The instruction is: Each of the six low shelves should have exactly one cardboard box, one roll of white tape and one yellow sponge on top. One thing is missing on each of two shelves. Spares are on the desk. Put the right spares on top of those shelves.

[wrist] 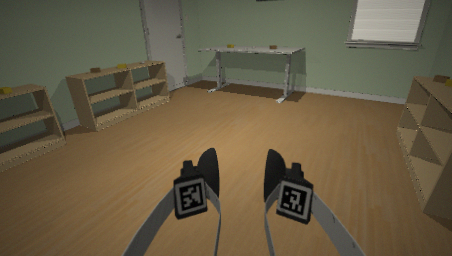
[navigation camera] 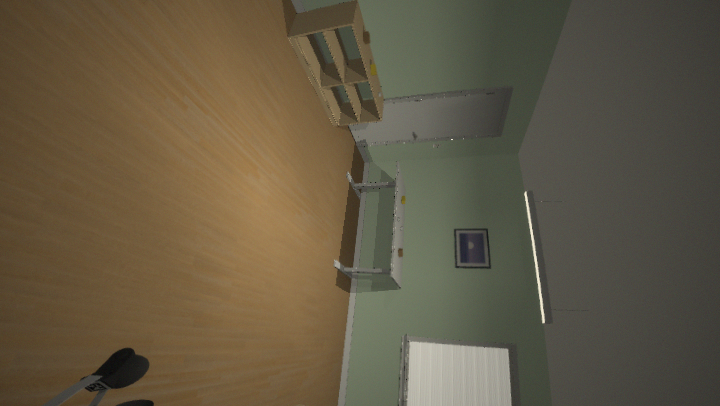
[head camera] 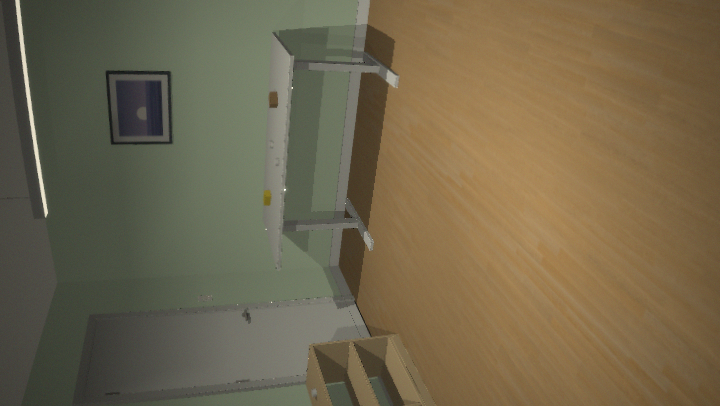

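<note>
The desk (head camera: 278,121) (navigation camera: 397,267) (wrist: 260,50) stands against the far wall. On it are a brown cardboard box (head camera: 273,99) (navigation camera: 400,252) (wrist: 273,47), a yellow sponge (head camera: 267,197) (navigation camera: 403,200) (wrist: 230,46) and two small white tape rolls, one roll (head camera: 271,144) beside the other roll (head camera: 276,161). A low shelf (head camera: 330,360) (navigation camera: 325,19) (wrist: 80,102) near the door carries a box (navigation camera: 366,37) (wrist: 95,70), a sponge (navigation camera: 373,69) (wrist: 121,66) and a white roll (head camera: 314,392) (navigation camera: 379,94) (wrist: 142,62). My gripper (navigation camera: 132,390) (wrist: 240,166) is open and empty, far from the desk.
In the wrist view, another low shelf (wrist: 47,107) with a sponge (wrist: 5,90) is at the left edge, partly cut off. A low shelf (wrist: 440,187) at the right bears a box (wrist: 441,78) and a sponge (wrist: 449,82). A door (head camera: 282,335) (wrist: 164,40) stands left of the desk.
</note>
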